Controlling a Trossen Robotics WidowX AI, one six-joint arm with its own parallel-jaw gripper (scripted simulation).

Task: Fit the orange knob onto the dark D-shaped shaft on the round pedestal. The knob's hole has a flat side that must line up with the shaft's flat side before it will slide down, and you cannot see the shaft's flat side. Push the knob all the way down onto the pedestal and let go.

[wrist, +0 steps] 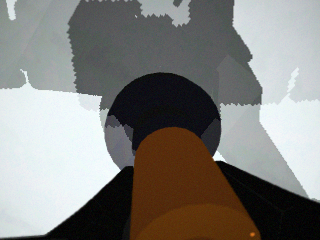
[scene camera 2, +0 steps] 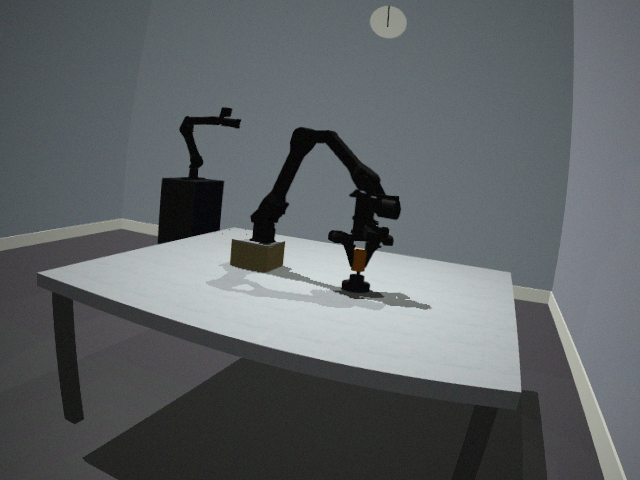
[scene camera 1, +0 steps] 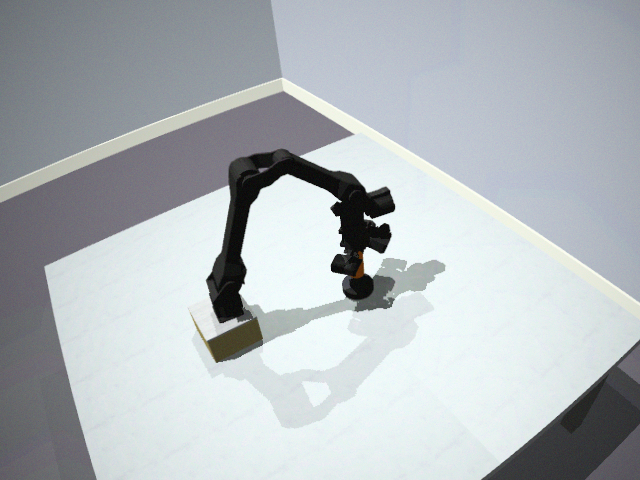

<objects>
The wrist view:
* gripper: 173,171
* dark round pedestal: 154,101
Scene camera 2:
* gripper: 357,267
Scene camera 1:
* gripper: 356,270
</objects>
